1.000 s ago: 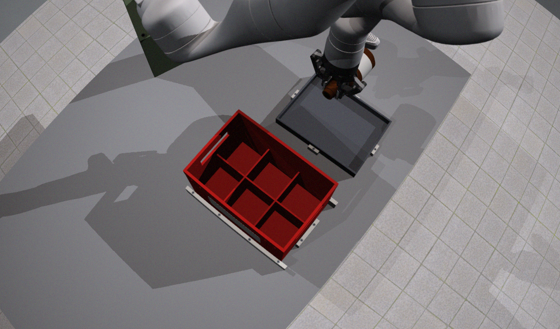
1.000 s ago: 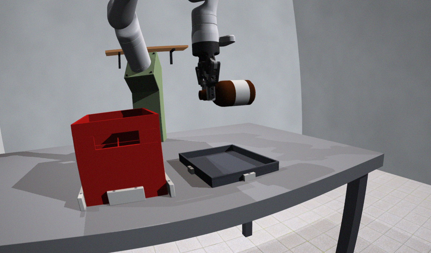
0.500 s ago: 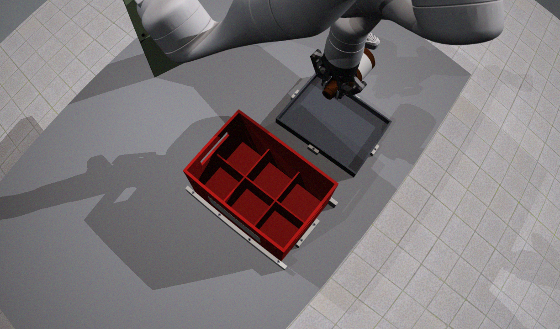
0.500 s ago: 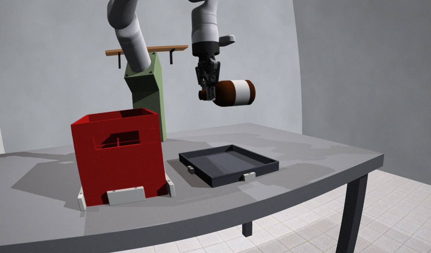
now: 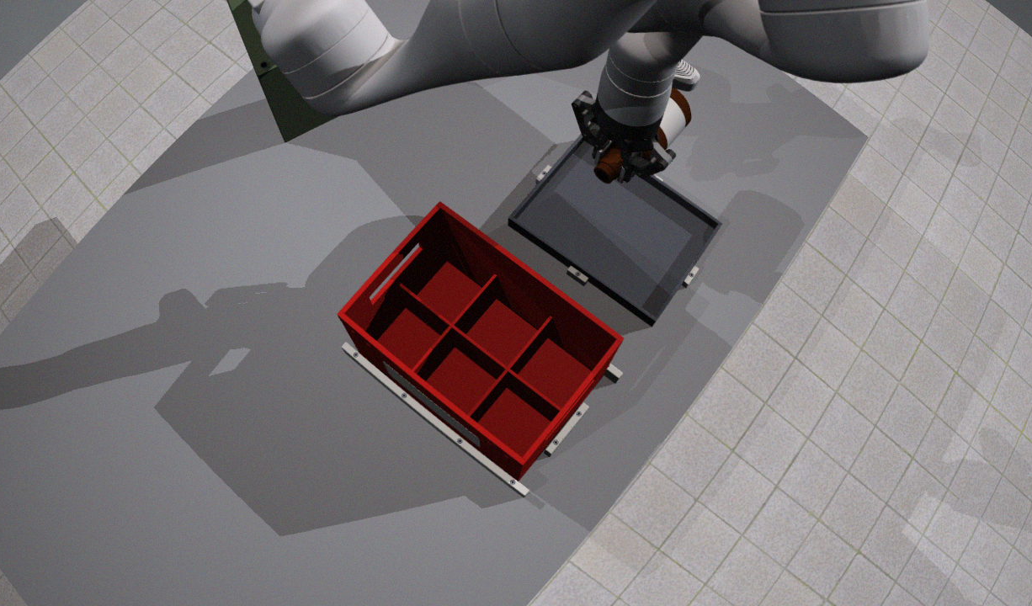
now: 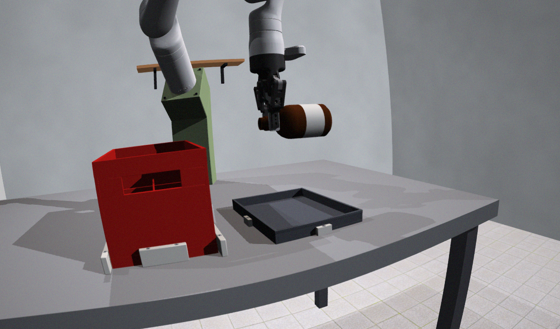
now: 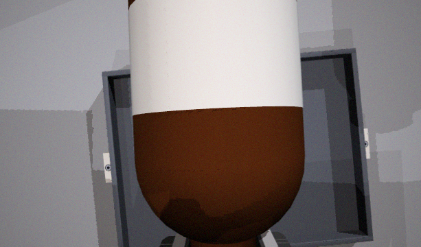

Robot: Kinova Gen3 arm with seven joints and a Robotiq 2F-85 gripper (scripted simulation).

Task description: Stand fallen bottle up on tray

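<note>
Now: hand 10 mm short of the bottle and 50 mm to the right of it. From my hand the other things lie so: red crate (20 mm behind, 260 mm to the right, 120 mm below); tray (20 mm ahead, 20 mm to the left, 190 mm below).
</note>
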